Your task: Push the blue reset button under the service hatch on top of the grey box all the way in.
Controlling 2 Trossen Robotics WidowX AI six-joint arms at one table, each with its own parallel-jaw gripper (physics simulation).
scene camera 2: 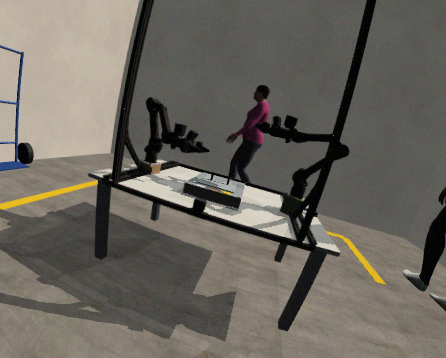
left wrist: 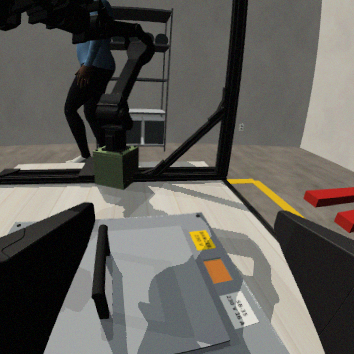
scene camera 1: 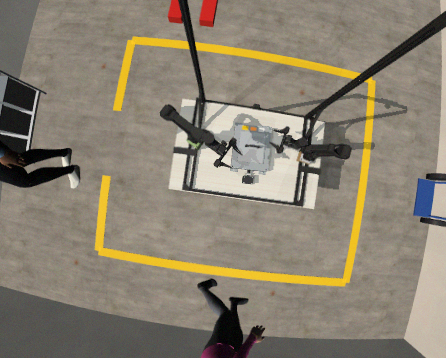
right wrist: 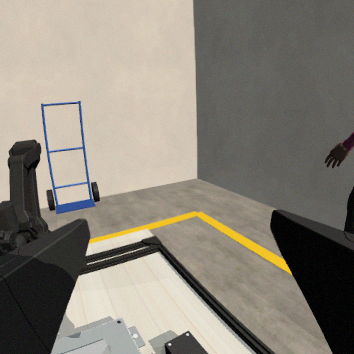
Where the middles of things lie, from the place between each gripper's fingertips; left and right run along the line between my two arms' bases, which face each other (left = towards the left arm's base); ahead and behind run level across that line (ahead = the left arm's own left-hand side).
I see the service hatch lid (scene camera 1: 251, 145) 170 mm behind my right hand, 120 mm to the left of it and 350 mm below it.
Now: the service hatch lid 6 cm ahead of my left hand, 11 cm to the right of it and 14 cm below it.
